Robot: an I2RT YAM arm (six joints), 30 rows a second.
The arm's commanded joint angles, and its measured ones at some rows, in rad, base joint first. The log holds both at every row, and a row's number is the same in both.
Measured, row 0: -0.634, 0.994, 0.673, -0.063, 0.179, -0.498
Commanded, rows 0 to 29: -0.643, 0.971, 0.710, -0.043, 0.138, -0.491; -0.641, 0.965, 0.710, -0.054, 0.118, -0.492; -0.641, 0.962, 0.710, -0.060, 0.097, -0.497; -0.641, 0.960, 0.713, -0.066, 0.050, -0.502; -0.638, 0.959, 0.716, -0.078, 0.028, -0.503; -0.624, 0.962, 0.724, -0.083, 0.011, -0.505; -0.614, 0.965, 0.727, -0.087, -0.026, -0.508; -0.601, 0.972, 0.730, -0.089, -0.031, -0.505; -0.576, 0.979, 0.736, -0.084, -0.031, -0.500; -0.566, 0.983, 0.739, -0.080, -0.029, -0.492; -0.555, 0.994, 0.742, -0.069, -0.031, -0.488; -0.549, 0.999, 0.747, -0.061, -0.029, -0.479; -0.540, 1.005, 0.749, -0.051, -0.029, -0.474; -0.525, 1.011, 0.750, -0.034, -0.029, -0.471; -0.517, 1.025, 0.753, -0.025, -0.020, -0.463; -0.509, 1.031, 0.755, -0.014, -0.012, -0.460; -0.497, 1.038, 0.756, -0.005, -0.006, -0.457; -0.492, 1.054, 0.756, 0.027, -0.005, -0.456; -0.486, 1.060, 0.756, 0.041, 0.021, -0.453; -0.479, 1.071, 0.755, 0.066, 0.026, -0.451; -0.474, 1.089, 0.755, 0.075, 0.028, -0.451; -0.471, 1.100, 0.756, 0.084, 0.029, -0.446; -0.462, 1.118, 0.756, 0.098, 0.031, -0.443; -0.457, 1.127, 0.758, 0.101, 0.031, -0.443; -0.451, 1.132, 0.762, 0.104, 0.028, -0.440; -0.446, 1.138, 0.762, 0.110, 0.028, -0.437; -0.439, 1.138, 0.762, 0.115, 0.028, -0.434; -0.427, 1.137, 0.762, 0.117, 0.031, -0.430; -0.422, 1.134, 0.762, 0.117, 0.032, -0.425; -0.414, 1.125, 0.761, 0.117, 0.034, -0.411
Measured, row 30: -0.440, 1.151, 0.719, 0.048, 0.025, -0.457
